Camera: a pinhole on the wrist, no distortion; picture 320 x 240 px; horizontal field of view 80.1 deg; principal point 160.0 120.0 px. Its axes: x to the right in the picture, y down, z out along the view. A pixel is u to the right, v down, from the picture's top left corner.
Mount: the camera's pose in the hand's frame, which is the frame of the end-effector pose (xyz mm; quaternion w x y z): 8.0 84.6 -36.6 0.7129 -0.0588 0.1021 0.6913
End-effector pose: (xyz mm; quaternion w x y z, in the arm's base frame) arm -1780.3 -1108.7 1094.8 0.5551 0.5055 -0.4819 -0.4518
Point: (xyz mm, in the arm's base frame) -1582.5 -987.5 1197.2
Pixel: behind the camera
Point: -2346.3 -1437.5 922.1
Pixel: 18 51
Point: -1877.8 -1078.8 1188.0
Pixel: 127 195
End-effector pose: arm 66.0 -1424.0 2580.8 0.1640 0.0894 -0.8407 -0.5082
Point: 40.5 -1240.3 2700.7
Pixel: 241 158
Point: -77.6 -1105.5 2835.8
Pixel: 301 91
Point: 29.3 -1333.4 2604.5
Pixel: 76 127
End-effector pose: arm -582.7 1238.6 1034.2 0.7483 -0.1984 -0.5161 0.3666
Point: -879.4 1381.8 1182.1
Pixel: 124 60
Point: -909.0 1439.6 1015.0
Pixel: 214 97
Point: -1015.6 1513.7 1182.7
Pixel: 174 54
